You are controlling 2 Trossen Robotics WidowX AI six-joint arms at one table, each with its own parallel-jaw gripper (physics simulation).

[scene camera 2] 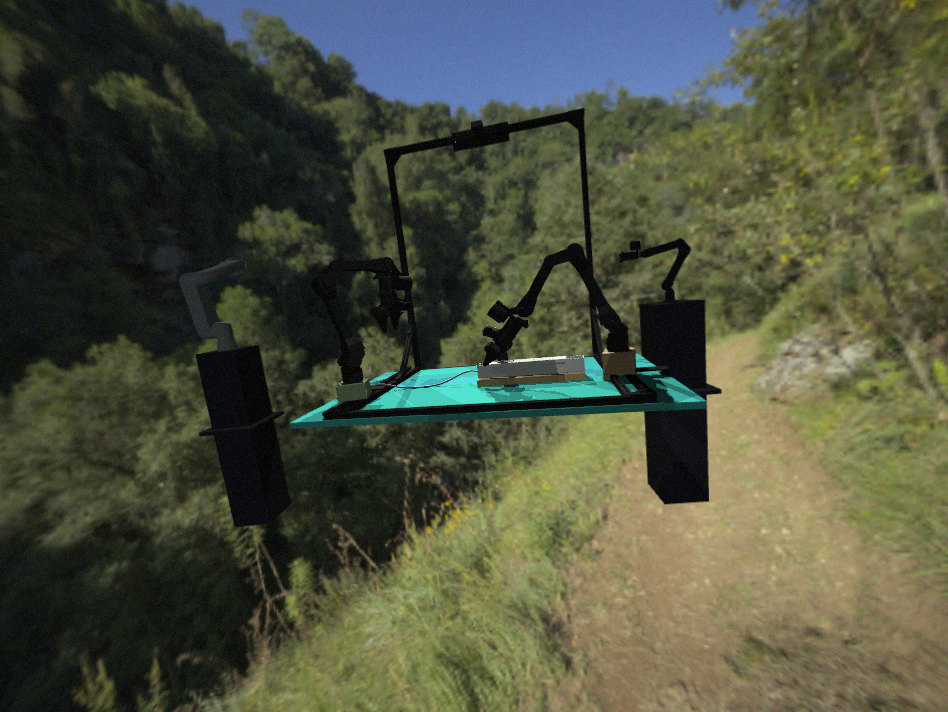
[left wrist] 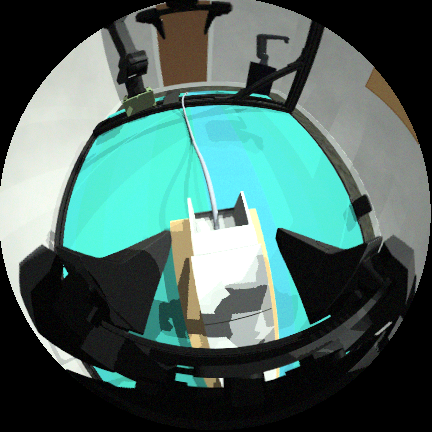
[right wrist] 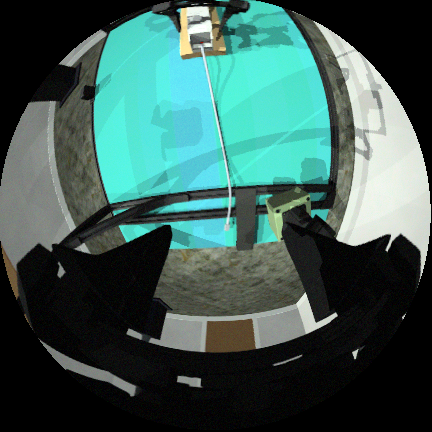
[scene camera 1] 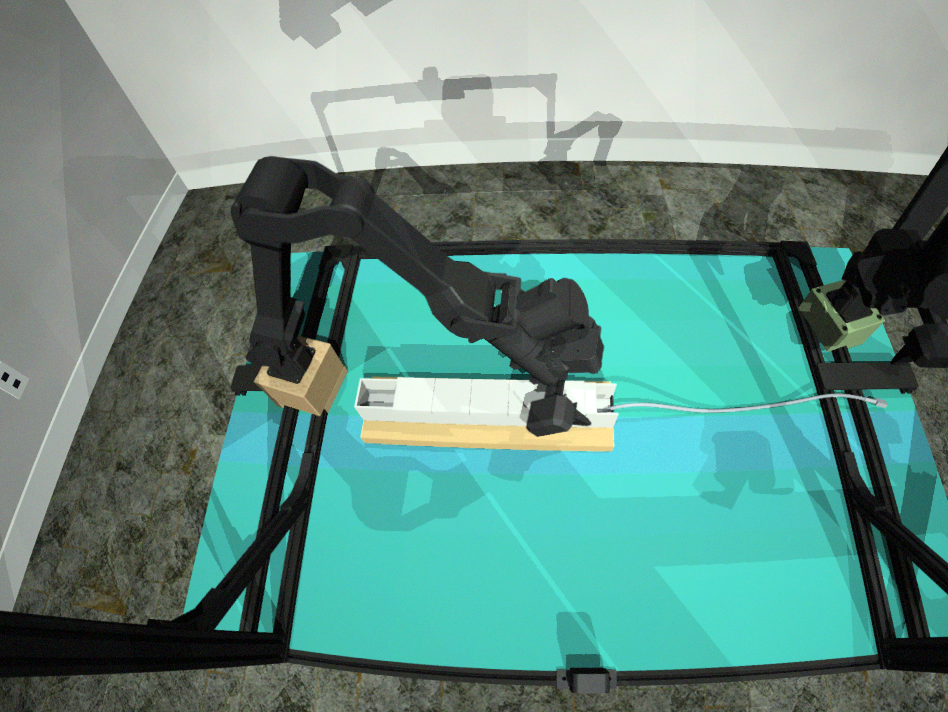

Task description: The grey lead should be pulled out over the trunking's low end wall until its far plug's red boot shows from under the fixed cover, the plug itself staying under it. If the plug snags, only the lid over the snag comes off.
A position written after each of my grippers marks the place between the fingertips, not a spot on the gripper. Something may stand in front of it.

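Note:
Right gripper [scene camera 1: 884, 334] [scene camera 2: 390, 331] [right wrist: 228, 229]: open, holding nothing. My left gripper [scene camera 1: 592, 397] [scene camera 2: 487, 362] [left wrist: 224, 235]: visible. Trunking [scene camera 1: 376, 398] [left wrist: 239, 227] [right wrist: 213, 44]: visible too.

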